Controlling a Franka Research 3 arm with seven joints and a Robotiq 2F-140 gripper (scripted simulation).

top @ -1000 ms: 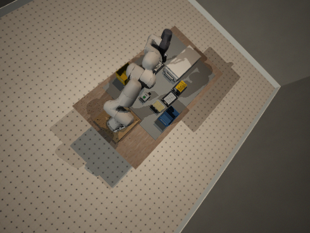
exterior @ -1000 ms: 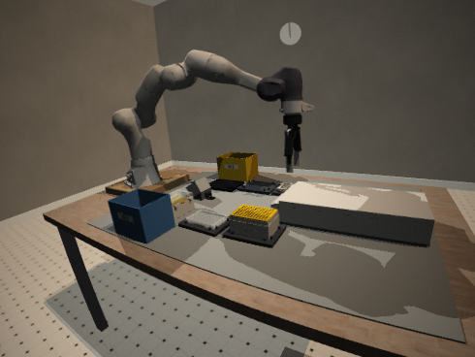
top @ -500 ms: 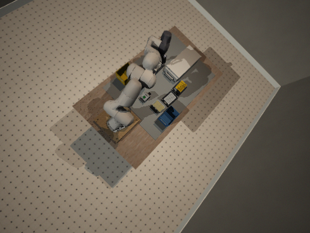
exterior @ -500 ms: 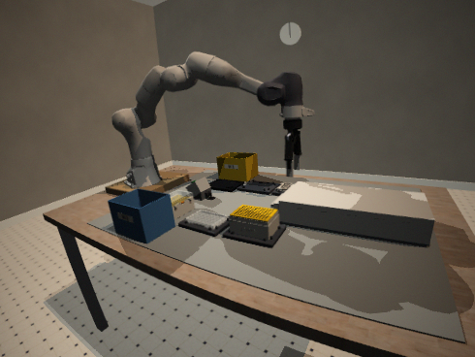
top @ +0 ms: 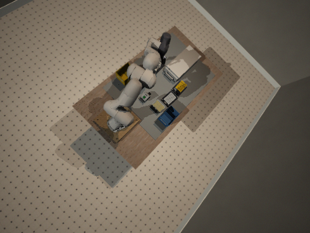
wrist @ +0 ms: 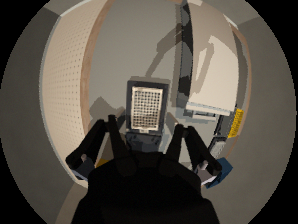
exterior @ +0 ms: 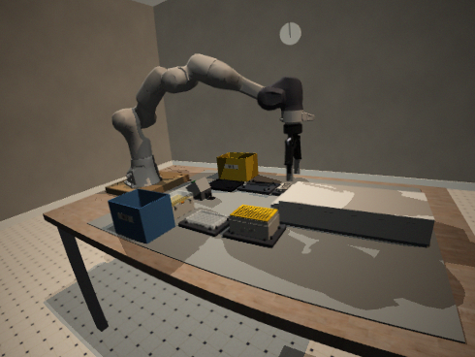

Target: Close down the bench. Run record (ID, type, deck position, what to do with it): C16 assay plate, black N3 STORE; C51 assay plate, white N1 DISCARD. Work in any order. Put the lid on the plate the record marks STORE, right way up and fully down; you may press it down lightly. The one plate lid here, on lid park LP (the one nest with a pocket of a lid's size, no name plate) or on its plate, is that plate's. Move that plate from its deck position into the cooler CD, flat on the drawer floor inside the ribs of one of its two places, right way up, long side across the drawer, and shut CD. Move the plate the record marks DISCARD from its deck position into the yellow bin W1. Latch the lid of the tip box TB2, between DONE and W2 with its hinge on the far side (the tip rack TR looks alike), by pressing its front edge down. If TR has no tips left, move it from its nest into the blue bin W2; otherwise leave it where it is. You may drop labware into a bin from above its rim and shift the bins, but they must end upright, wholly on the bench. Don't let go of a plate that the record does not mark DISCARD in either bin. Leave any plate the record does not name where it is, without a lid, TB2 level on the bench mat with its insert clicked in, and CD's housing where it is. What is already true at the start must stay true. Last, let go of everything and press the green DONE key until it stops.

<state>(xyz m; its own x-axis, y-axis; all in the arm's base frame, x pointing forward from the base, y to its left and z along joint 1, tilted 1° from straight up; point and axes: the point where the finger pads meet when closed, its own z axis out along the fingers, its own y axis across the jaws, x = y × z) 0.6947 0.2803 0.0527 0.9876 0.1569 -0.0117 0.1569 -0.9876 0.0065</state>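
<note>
Now: the white assay plate 7 cm below my hand. From my hand the other things lie so: cooler drawer (17 cm to the right, 17 cm ahead, 7 cm below); grey plate lid (18 cm to the right, 14 cm ahead, 6 cm below); cooler CD (22 cm ahead, 16 cm to the right, 6 cm below).
</note>
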